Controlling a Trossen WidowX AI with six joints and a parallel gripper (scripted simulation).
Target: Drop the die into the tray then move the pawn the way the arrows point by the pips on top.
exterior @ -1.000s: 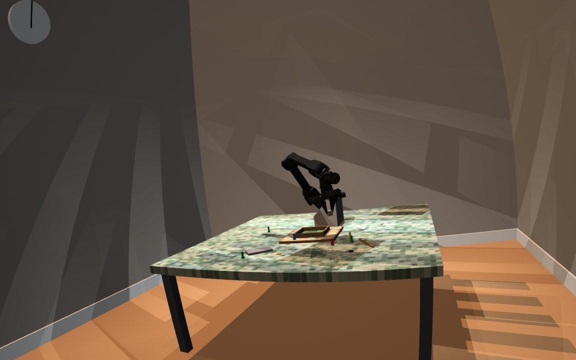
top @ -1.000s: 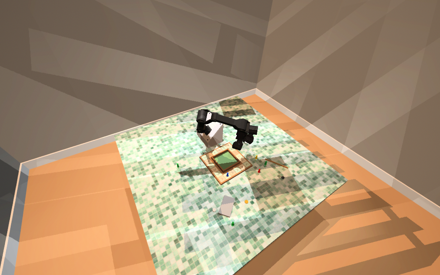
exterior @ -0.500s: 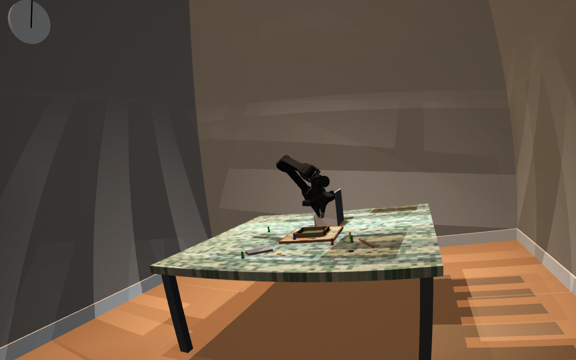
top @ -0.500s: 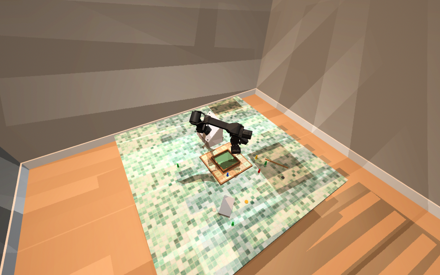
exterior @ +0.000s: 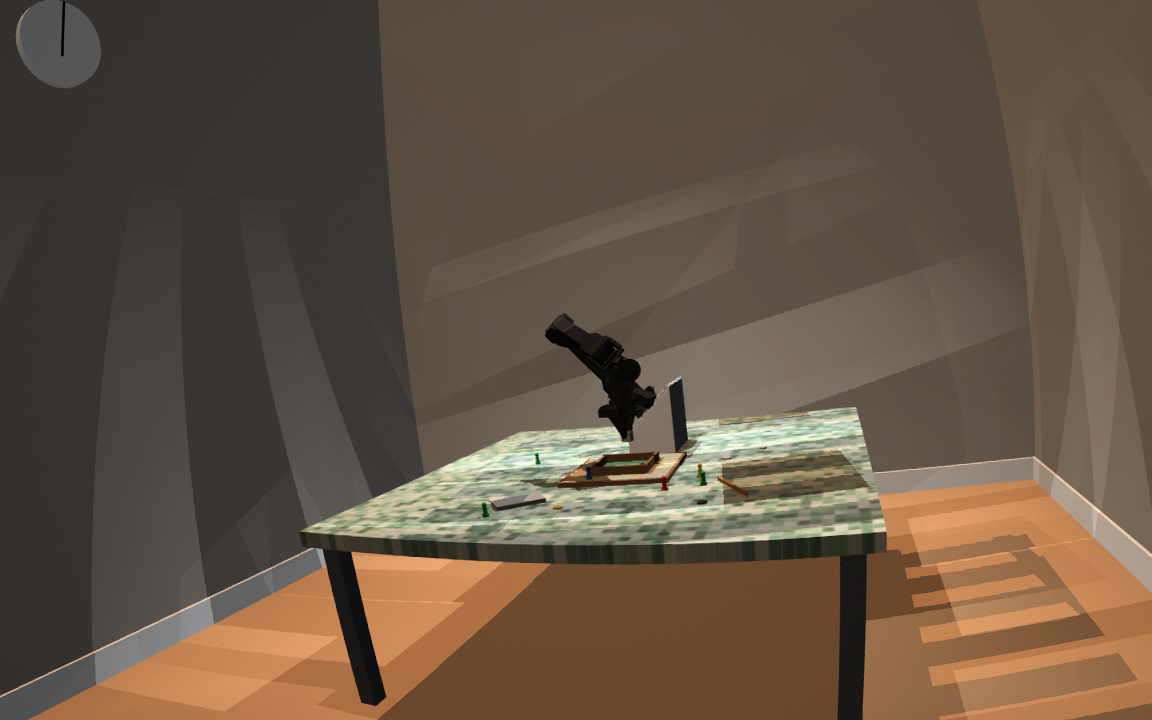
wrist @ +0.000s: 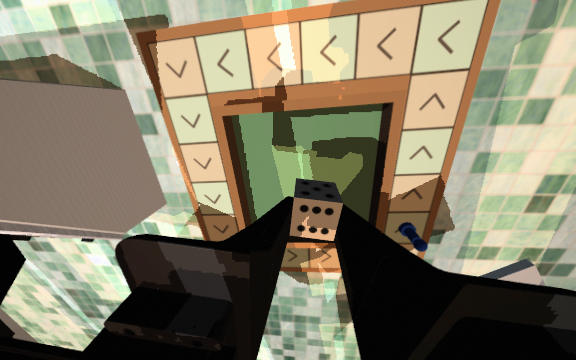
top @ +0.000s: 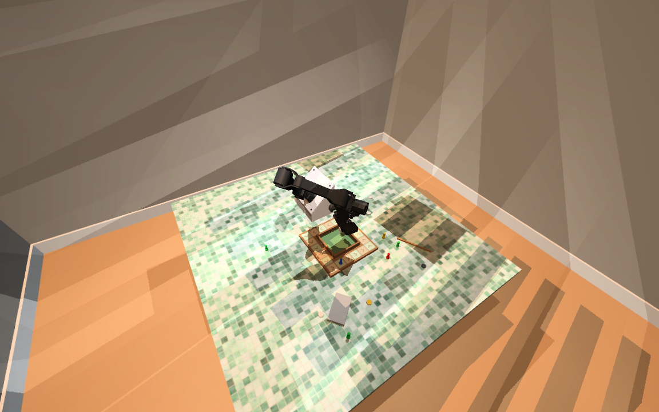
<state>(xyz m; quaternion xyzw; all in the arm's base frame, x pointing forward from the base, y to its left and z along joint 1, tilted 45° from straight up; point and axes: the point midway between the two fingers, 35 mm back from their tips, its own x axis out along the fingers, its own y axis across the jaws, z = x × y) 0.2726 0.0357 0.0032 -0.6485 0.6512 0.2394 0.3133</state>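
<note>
The blue pawn lies 11 cm ahead of my gripper tip, 7 cm to the right of it and 7 cm below it. The rest, counted from my gripper tip: green dice tray 9 cm below, 2 cm to the right; yellow pawn 21 cm to the left, 8 cm below, 8 cm ahead; white die right at my gripper tip.
</note>
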